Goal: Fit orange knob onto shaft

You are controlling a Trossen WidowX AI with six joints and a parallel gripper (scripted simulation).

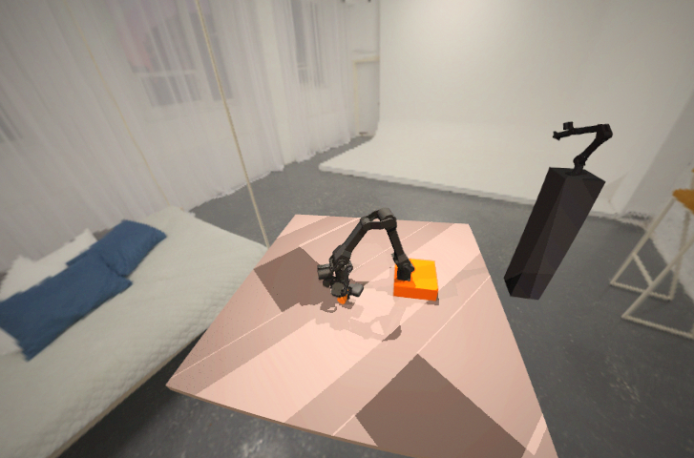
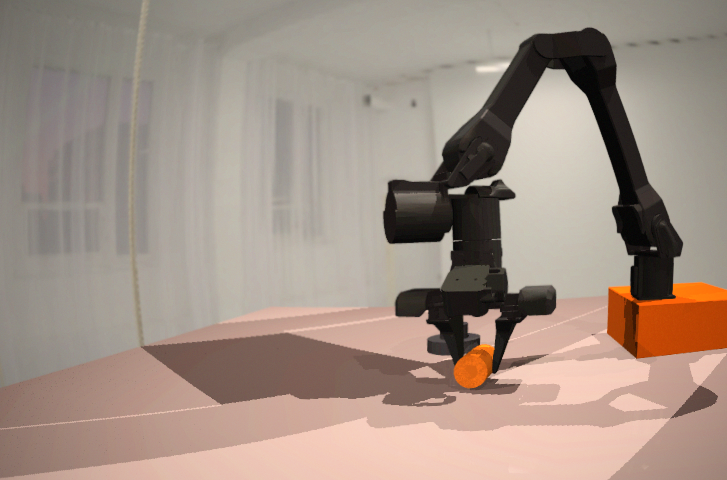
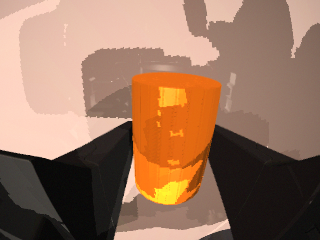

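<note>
Now: the orange knob 1 cm to the left of my gripper tip and 1 cm above it. The rest, counted from my gripper tip: dark round pedestal: 6 cm ahead, 21 cm to the right, 2 cm above.
</note>
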